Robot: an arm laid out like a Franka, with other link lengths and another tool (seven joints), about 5 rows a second.
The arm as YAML. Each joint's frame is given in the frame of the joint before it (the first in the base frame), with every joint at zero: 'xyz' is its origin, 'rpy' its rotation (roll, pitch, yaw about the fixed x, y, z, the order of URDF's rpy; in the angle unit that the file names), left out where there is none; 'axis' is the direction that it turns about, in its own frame. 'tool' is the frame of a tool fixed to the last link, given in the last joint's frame.
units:
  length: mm
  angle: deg
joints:
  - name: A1
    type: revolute
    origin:
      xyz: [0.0, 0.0, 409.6]
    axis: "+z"
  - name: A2
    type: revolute
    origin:
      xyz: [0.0, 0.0, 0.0]
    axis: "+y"
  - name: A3
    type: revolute
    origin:
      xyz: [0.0, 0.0, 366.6]
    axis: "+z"
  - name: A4
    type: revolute
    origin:
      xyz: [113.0, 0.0, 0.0]
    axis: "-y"
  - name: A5
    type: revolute
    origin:
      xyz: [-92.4, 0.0, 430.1]
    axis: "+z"
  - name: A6
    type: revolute
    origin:
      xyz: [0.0, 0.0, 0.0]
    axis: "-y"
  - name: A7
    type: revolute
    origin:
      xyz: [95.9, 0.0, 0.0]
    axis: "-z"
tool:
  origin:
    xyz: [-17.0, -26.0, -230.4]
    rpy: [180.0, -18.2, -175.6]
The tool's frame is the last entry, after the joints.
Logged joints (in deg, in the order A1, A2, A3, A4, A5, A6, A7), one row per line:
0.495, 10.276, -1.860, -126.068, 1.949, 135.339, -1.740
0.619, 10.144, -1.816, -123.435, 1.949, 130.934, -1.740
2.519, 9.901, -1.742, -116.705, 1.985, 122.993, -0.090
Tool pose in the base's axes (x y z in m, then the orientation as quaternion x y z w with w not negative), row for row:
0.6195, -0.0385, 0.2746, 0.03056, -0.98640, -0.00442, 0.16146
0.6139, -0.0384, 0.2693, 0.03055, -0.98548, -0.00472, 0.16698
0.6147, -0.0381, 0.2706, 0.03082, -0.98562, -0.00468, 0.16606
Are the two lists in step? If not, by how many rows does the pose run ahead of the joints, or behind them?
The pose runs 2 rows behind the joints: the pose in row i belongs to the joints in row i - 2.
